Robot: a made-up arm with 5 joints. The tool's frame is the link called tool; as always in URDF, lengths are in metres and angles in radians. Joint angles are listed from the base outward.
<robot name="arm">
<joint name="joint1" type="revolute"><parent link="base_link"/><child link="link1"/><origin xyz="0.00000 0.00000 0.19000"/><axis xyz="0 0 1"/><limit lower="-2.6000" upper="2.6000"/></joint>
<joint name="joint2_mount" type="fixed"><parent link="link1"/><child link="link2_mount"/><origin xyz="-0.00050 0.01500 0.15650"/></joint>
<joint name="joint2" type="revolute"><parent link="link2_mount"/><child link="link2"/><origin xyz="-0.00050 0.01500 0.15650"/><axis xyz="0 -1 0"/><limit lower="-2.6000" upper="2.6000"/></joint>
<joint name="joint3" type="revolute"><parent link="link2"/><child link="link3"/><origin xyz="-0.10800 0.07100 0.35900"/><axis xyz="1 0 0"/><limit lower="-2.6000" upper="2.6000"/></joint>
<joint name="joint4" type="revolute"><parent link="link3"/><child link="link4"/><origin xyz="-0.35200 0.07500 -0.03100"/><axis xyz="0 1 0"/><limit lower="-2.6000" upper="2.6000"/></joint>
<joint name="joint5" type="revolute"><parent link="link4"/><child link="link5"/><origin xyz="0.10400 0.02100 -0.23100"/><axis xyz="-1 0 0"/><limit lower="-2.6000" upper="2.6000"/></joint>
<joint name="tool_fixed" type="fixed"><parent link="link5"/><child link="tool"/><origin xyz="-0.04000 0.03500 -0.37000"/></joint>
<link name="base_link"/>
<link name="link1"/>
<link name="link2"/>
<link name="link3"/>
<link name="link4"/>
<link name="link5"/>
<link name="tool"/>
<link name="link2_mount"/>
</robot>
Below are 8 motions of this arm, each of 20 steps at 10 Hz.
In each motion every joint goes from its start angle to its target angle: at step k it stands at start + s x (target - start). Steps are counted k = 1, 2, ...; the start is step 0. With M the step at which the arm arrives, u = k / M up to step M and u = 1 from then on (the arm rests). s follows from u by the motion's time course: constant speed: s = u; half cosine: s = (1 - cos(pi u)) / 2; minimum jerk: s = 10 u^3 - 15 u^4 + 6 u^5.
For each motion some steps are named. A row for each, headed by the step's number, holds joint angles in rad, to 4 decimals.
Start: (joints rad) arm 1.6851 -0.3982 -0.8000 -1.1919 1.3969
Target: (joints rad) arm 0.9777 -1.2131 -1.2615 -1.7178 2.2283
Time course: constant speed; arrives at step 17
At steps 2, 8, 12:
2: 1.6019 -0.4941 -0.8543 -1.2538 1.4947
8: 1.3522 -0.7817 -1.0172 -1.4394 1.7881
12: 1.1858 -0.9734 -1.1258 -1.5631 1.9838

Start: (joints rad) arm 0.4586 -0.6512 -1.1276 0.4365 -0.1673
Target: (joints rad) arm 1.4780 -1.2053 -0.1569 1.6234 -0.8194
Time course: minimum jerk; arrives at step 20
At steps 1, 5, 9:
1: 0.4598 -0.6518 -1.1265 0.4379 -0.1681
5: 0.5641 -0.7086 -1.0271 0.5594 -0.2348
9: 0.8734 -0.8766 -0.7326 0.9194 -0.4326

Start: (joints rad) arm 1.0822 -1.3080 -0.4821 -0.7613 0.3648
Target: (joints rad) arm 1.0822 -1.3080 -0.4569 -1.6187 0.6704
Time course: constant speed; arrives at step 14
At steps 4, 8, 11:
4: 1.0822 -1.3080 -0.4749 -1.0063 0.4521
8: 1.0822 -1.3080 -0.4677 -1.2512 0.5394
11: 1.0822 -1.3080 -0.4623 -1.4350 0.6049

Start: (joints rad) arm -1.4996 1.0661 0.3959 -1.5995 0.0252
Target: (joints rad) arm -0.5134 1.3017 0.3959 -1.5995 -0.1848
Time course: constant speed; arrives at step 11
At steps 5, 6, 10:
5: -1.0513 1.1732 0.3959 -1.5995 -0.0703
6: -0.9617 1.1946 0.3959 -1.5995 -0.0893
10: -0.6031 1.2803 0.3959 -1.5995 -0.1657

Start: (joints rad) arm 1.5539 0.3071 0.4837 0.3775 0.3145
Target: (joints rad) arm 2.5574 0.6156 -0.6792 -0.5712 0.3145
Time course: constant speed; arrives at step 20
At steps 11, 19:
11: 2.1058 0.4768 -0.1559 -0.1443 0.3145
19: 2.5072 0.6002 -0.6211 -0.5238 0.3145

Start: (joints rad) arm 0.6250 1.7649 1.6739 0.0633 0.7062
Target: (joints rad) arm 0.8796 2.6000 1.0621 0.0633 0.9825
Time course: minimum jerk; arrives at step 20
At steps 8, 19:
8: 0.7058 2.0300 1.4797 0.0633 0.7939
19: 0.8793 2.5990 1.0628 0.0633 0.9822

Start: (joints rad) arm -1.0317 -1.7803 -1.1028 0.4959 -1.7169
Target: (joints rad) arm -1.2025 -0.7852 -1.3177 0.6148 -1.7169
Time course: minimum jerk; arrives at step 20
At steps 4, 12, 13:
4: -1.0416 -1.7227 -1.1152 0.5028 -1.7169
12: -1.1483 -1.1011 -1.2495 0.5771 -1.7169
13: -1.1623 -1.0192 -1.2672 0.5868 -1.7169

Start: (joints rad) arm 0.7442 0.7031 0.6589 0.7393 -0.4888
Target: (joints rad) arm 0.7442 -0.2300 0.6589 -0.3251 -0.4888
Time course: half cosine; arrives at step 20
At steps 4, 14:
4: 0.7442 0.6140 0.6589 0.6377 -0.4888
14: 0.7442 -0.0377 0.6589 -0.1057 -0.4888

